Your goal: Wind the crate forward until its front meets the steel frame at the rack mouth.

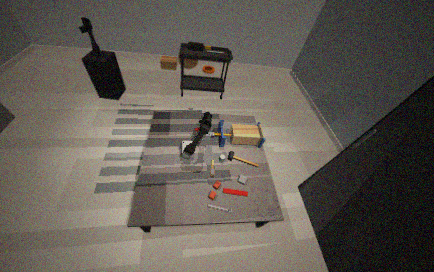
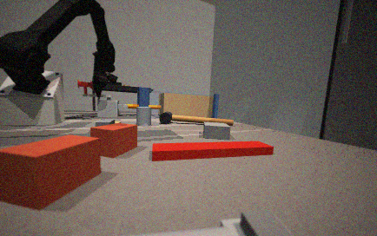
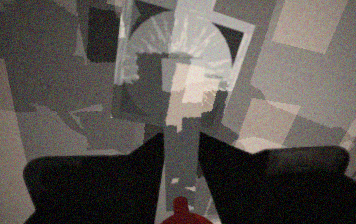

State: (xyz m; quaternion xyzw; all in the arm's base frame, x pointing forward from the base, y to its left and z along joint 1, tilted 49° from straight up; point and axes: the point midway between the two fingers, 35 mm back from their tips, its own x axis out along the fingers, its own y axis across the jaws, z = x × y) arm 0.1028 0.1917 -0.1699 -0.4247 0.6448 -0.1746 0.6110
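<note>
Now: the grey winch 30 mm ahead of my gripper tip, 10 mm to the left of it and 70 mm below it. Also, from my gripper tip: red knob: 50 mm behind, 20 mm to the right, 50 mm above; winch handle: 20 mm behind, 10 mm to the right, 20 mm above; blue frame: 200 mm ahead, 40 mm to the left, 10 mm above.
</note>
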